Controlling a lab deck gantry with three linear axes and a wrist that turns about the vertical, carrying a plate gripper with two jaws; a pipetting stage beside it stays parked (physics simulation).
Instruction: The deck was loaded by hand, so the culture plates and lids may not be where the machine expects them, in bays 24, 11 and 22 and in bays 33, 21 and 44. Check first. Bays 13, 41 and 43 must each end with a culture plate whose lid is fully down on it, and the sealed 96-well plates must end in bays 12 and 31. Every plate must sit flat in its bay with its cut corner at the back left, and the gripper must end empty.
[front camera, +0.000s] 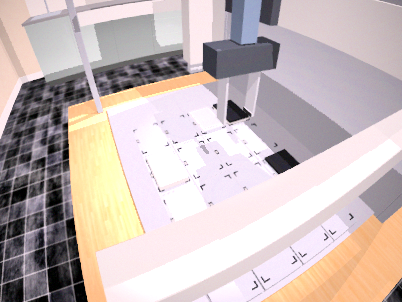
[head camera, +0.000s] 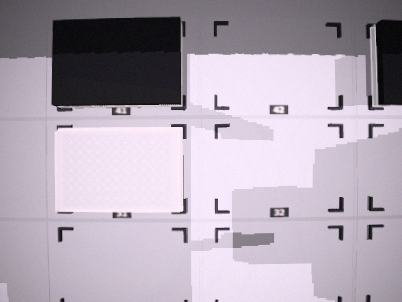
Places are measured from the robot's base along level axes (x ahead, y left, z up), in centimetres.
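Pixels of known places: gripper, fingertip midpoint: (front camera: 235, 117); robot's base, origin of the base link: (front camera: 134, 130).
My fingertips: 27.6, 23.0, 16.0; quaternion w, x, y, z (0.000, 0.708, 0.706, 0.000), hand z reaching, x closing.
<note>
For each thing: its top centre in the pictures, then the offset to it from my fingertips, as dx, dy, dz.
- black-topped culture plate, middle of its top: (head camera: 115, 60) (front camera: 230, 109) -21.2, +13.4, -14.3
- black-topped plate, middle of its top: (front camera: 288, 166) +11.6, +13.4, -14.3
- white sealed 96-well plate, middle of its top: (head camera: 116, 170) (front camera: 205, 117) -21.2, +2.7, -14.6
- white plate, middle of its top: (front camera: 166, 166) -4.8, -18.7, -14.6
My gripper (front camera: 236, 121) hangs over the back of the deck in the front view, its two pale jaws apart with nothing seen held between them; its height is hard to judge. A black-topped culture plate (front camera: 232, 111) (head camera: 117, 62) lies in bay 41, a thin pale edge showing below the black. Another black-topped plate (front camera: 282, 161) (head camera: 391, 62) lies farther right, cut by the head view's edge. A white sealed 96-well plate (head camera: 120, 170) lies in bay 31. A white plate (front camera: 167, 172) lies at the deck's left side; its bay label is unreadable. Cut corners are unclear.
A wide pale beam (front camera: 240, 215) crosses in front of the deck. A thin post (front camera: 85, 55) stands at the left. The head view shows the corner marks of bays 42 and 32 beside the plates, with hard-edged shadows across them.
</note>
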